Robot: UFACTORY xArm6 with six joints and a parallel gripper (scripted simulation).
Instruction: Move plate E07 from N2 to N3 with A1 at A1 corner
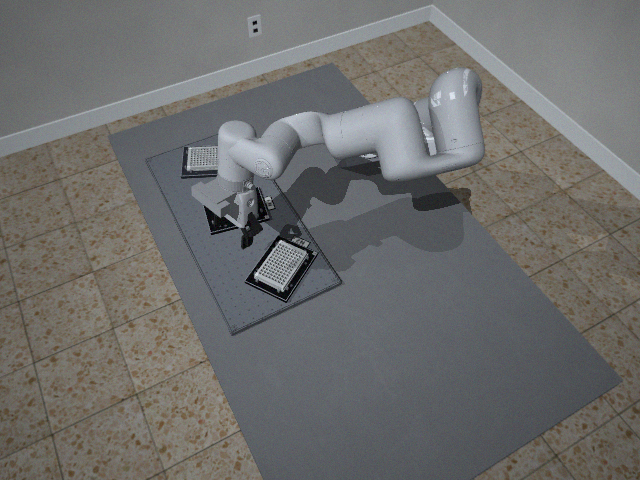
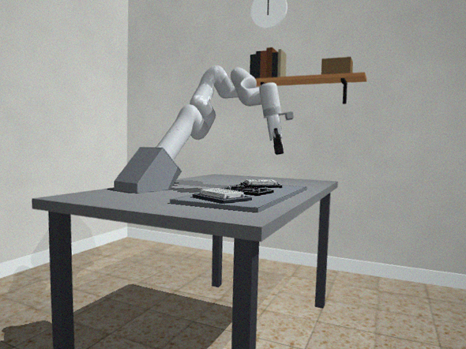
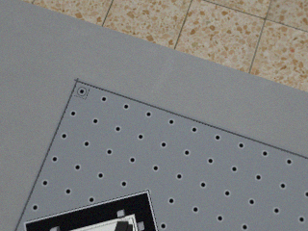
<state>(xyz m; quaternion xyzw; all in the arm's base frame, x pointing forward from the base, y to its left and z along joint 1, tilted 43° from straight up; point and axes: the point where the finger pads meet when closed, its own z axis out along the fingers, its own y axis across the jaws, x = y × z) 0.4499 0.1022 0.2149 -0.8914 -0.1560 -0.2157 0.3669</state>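
Now: hand 100 mm past the nest N2, 40 mm to the right of it and 150 mm above it. The rest, counted from my hand: black nest 40 mm behind, 190 mm to the right, 150 mm below.
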